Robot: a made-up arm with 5 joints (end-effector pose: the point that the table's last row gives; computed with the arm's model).
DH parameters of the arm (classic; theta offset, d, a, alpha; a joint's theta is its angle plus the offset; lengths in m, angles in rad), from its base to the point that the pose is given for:
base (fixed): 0 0.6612 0.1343 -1.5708
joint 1: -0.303 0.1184 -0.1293 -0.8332
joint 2: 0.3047 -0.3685 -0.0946 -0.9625
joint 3: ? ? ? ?
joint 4: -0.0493 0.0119 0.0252 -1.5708
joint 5: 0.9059 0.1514 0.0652 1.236
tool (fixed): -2.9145 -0.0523 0 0
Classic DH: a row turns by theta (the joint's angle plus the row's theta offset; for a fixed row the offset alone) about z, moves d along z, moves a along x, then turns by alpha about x.
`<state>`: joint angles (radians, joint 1 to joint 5).
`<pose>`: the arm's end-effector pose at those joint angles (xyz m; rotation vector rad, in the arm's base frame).
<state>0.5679 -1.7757 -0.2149 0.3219 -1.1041</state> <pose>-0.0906 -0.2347 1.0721 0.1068 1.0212 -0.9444</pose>
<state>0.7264 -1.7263 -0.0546 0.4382 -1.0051</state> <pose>-0.0283 -0.2493 1.1036 0.1837 1.2310 -0.9296</pose>
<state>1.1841 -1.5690 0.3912 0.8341 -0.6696</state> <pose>0.1294 -0.2581 1.1308 0.5166 1.5384 -1.1005</pose>
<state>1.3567 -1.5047 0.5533 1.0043 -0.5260</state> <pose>0.1816 -0.2388 1.1255 0.6123 1.5068 -1.2708</pose>
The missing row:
joint 3: -0.2283 -0.0672 -0.017 -1.3745
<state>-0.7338 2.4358 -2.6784 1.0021 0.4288</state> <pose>-0.2085 -0.2894 0.7265 1.0830 0.8054 0.2015</pose>
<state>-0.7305 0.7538 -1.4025 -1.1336 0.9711</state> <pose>-0.2363 0.0009 0.8514 -1.9757 0.8574 0.2197</pose>
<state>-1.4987 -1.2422 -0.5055 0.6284 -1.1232</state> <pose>-0.1821 -0.2008 0.2438 0.8273 -0.6255 -0.4736</pose>
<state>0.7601 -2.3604 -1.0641 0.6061 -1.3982</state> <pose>0.0186 -0.3293 1.0296 -0.3007 0.5999 -0.1607</pose>
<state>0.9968 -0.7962 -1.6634 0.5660 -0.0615</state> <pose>0.1909 -0.2000 1.1927 -0.9874 0.8663 0.5306</pose>
